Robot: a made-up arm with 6 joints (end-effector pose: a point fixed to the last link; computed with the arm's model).
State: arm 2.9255 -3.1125 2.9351 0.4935 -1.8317 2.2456
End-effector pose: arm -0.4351 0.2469 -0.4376 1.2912 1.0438 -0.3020
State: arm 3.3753 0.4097 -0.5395 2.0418 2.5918 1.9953
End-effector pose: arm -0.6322 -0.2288 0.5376 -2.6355 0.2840 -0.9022
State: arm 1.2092 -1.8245 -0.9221 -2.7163 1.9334 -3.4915
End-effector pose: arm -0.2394 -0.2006 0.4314 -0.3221 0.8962 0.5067
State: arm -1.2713 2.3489 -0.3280 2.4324 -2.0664 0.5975
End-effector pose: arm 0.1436 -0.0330 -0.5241 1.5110 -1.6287 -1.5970
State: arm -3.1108 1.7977 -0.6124 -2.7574 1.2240 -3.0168
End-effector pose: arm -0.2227 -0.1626 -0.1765 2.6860 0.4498 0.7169
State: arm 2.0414 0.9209 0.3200 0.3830 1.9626 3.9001
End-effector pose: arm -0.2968 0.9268 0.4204 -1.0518 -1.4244 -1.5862
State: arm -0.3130 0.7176 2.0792 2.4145 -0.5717 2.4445
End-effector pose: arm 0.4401 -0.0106 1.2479 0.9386 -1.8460 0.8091
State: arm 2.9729 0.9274 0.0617 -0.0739 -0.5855 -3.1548
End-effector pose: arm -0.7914 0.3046 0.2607 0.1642 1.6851 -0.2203
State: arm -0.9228 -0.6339 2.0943 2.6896 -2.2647 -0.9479
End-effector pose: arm -0.4025 0.7819 0.9081 -1.4653 1.6277 0.9614
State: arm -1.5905 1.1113 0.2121 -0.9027 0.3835 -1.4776
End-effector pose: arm -0.1195 -0.7854 0.0743 1.8006 -1.8632 -1.6403
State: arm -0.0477 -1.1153 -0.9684 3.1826 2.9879 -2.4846
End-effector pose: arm -0.0902 0.1723 0.6042 -0.0744 2.7115 0.8511
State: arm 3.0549 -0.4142 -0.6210 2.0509 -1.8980 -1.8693
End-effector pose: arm -0.2552 -0.0557 0.8940 0.5233 -0.3055 1.2504
